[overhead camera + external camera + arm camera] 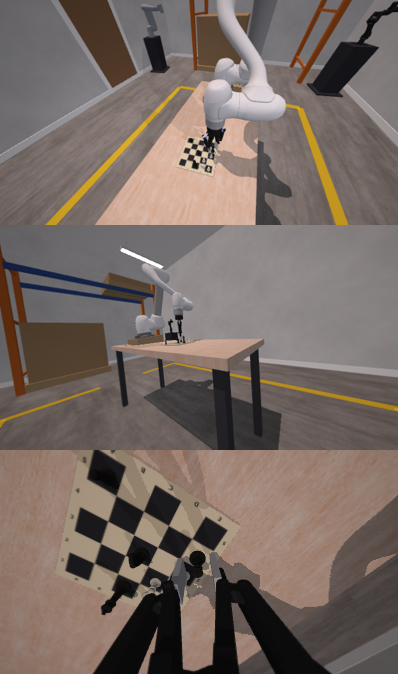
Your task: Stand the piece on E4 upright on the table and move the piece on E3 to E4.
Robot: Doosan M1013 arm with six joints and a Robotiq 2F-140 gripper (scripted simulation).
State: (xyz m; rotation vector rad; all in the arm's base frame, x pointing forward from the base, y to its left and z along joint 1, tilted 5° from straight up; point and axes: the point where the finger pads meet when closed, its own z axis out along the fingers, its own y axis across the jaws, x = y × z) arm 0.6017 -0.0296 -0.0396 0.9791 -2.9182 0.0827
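My hand is 80 mm to the left of the chessboard, 60 mm above it and 30 mm short of it. Round my hand: pale piece 110 mm ahead, 40 mm to the right, 40 mm below.
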